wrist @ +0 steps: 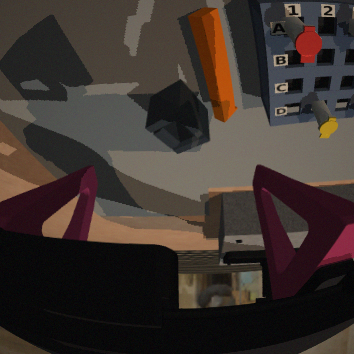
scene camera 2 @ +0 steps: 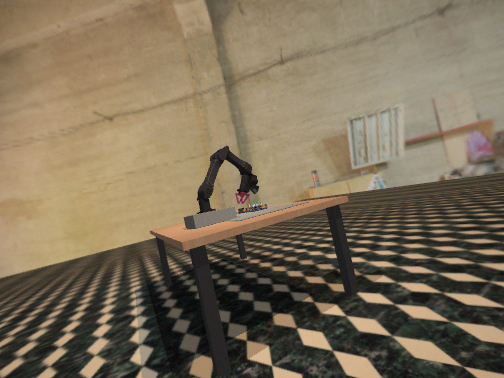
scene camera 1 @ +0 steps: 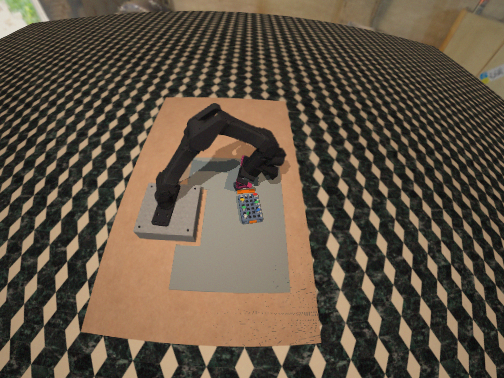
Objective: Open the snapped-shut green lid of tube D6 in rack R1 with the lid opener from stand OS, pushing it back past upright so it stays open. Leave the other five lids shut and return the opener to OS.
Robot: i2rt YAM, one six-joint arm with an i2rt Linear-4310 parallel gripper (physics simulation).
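Frame: origin at the arm's base, x left, y back, z up, level; metres.
Where they show: gripper, between the fingertips: (wrist: 174, 173) (scene camera 2: 240, 203) (scene camera 1: 239, 179); arm's base, origin of its link: (scene camera 2: 206, 212) (scene camera 1: 166, 204).
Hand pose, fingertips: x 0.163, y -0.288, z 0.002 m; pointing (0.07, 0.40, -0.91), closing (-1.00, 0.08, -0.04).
Each offset is from my fingertips to the top centre of the thing. Level surfaces: height alone.
The orange lid opener {dx -0.027, dy -0.034, dz -0.044 m} (scene camera 1: 246, 191) (wrist: 215, 65) lies on the grey mat beside the column-1 end of rack R1, outside the fingers. A small black block, apparently stand OS {dx -0.001, dy +0.005, dz -0.034 m} (wrist: 178, 117), stands left of the opener in the wrist view, with no opener in it. The blue-grey rack {dx -0.118, dy -0.059, dz -0.002 m} (scene camera 1: 250, 208) (wrist: 267, 85) holds several capped tubes. Its column-1 end shows in the wrist view, with a red lid {dx -0.061, dy -0.074, dz -0.017 m} (wrist: 308, 44) at A1 and a yellow lid {dx -0.093, dy -0.023, dz -0.017 m} (wrist: 328, 128) at D2. D6 is outside the wrist view; its lid is too small to judge in scene camera 1. My gripper (wrist: 174, 173) (scene camera 2: 242, 199) is open and empty above the mat.
The arm's grey base block (scene camera 1: 145, 220) (scene camera 2: 210, 218) stands on the brown table {dz -0.069 m} (scene camera 1: 135, 310) (scene camera 2: 300, 208), beside the grey mat {dz -0.066 m} (scene camera 1: 230, 265). Shadows of the arm fall across the mat around the black block.
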